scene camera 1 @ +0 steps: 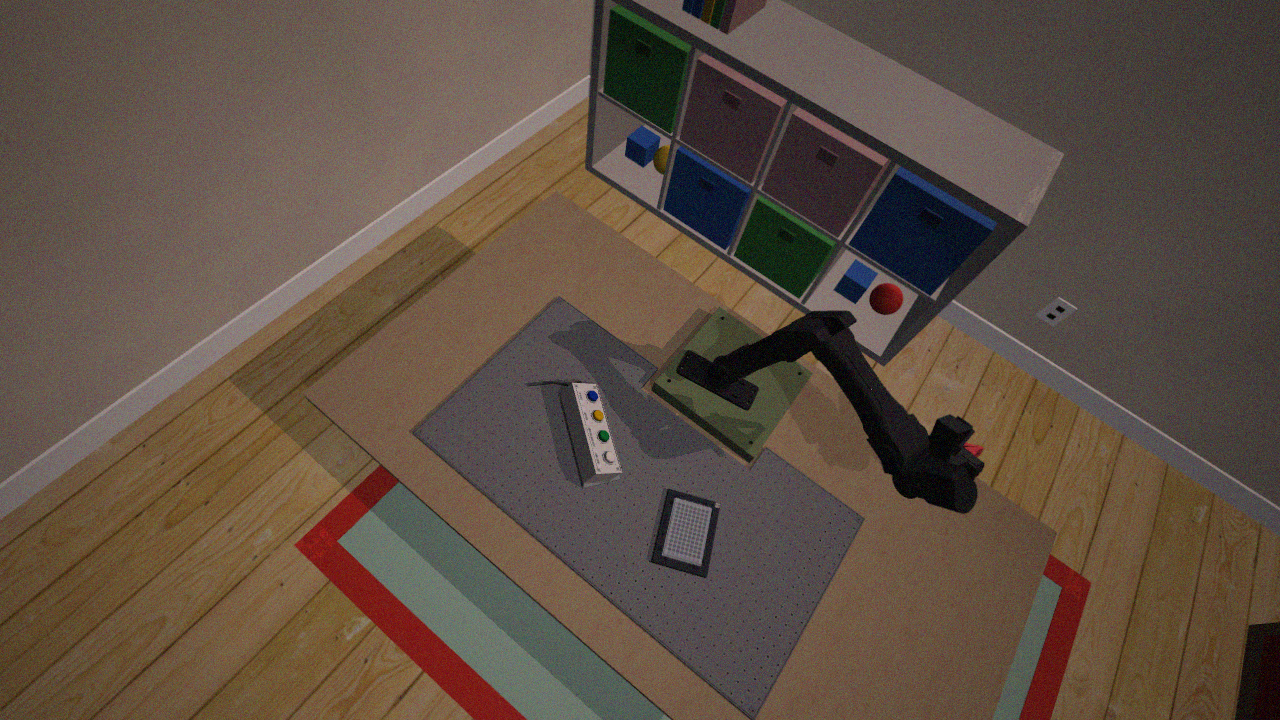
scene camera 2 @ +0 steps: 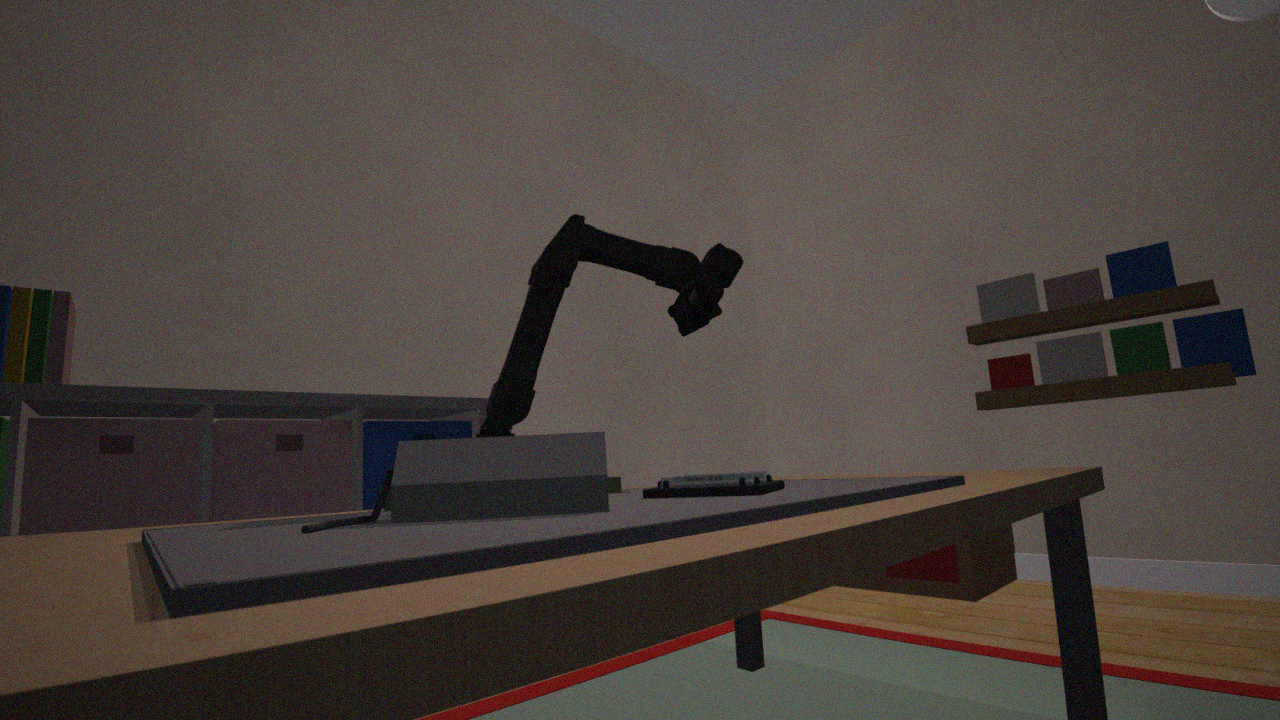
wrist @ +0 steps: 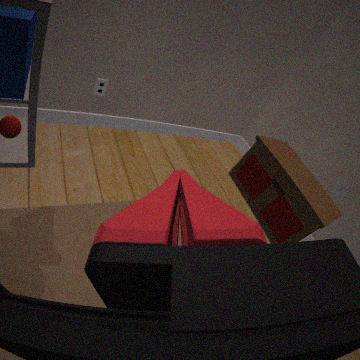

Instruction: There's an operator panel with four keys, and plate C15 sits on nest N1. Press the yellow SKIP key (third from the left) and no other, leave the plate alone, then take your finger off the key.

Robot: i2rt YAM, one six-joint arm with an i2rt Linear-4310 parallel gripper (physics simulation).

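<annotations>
There's a button box here, and (scene camera 2: 551,474) and (scene camera 1: 577,458) are the same spot on it.
</annotations>
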